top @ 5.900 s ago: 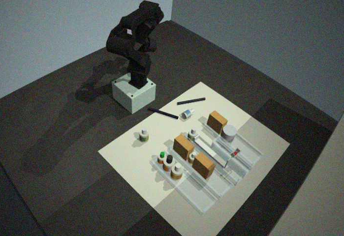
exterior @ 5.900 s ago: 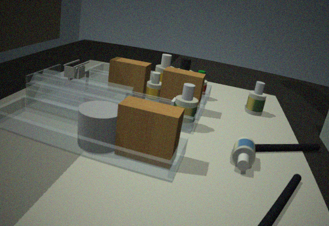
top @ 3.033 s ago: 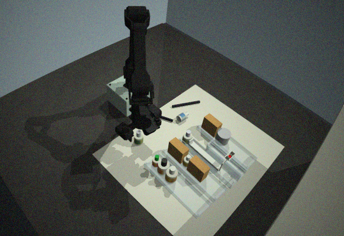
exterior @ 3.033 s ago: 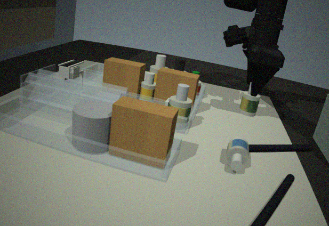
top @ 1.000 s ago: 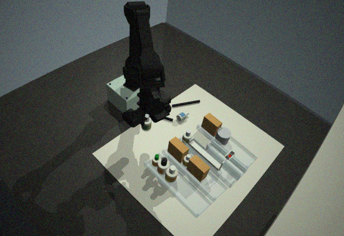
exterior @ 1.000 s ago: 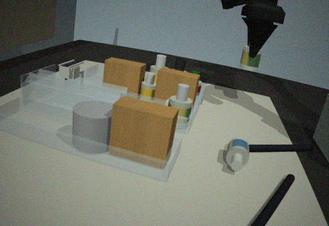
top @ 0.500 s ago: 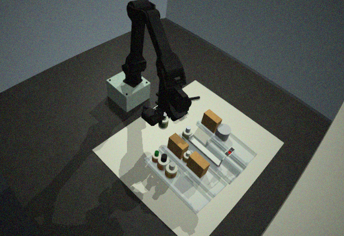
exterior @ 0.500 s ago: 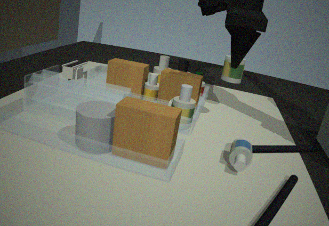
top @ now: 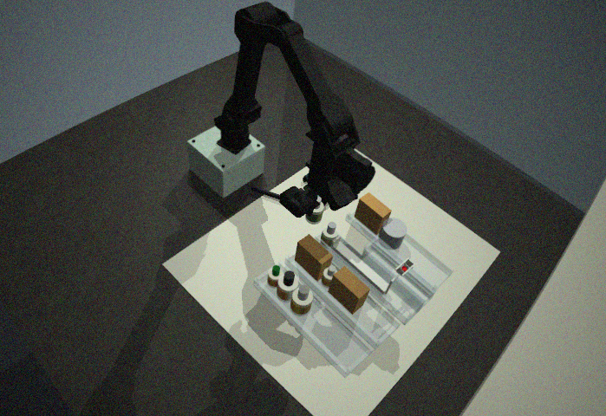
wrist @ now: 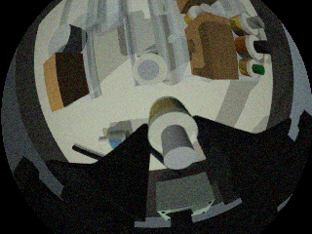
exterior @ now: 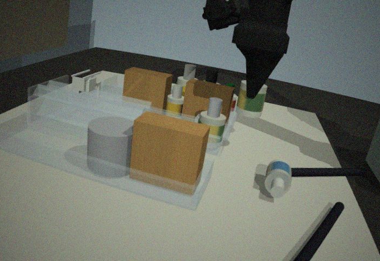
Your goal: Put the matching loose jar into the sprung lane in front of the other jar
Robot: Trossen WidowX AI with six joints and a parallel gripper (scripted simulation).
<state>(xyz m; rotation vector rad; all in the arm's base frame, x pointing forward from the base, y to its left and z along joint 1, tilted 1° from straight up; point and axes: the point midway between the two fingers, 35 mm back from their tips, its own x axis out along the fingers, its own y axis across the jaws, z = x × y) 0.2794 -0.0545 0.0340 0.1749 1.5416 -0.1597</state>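
Now: the clear sprung lane 20 cm ahead of my gripper tip, 1 cm to the right of it and 7 cm below it. The rest, counted from my gripper tip: white pusher bar 16 cm ahead, 1 cm to the left, 4 cm below; red marker 24 cm ahead, 2 cm below; grey cylinder 17 cm ahead, 10 cm to the left, 6 cm below.
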